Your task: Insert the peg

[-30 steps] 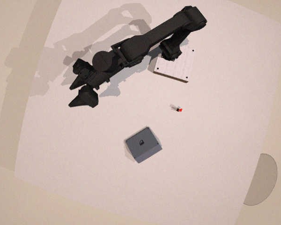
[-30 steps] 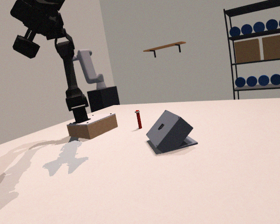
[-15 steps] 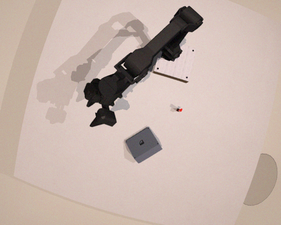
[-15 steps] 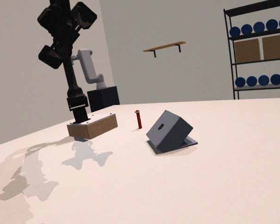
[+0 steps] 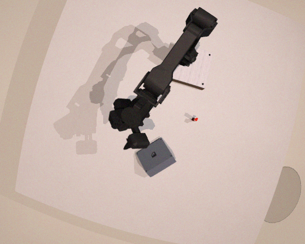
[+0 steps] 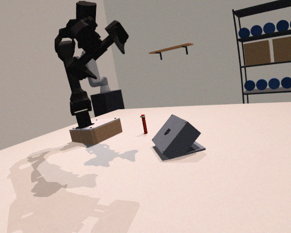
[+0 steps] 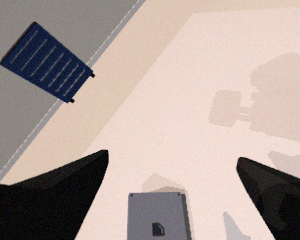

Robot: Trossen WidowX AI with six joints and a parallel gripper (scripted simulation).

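Right now the red peg is 26 cm to the left of my gripper tip, 21 cm below it and 15 cm behind it. The rest, counted from my gripper tip: sloped grey panel: 23 cm below, 15 cm to the left, 6 cm ahead.
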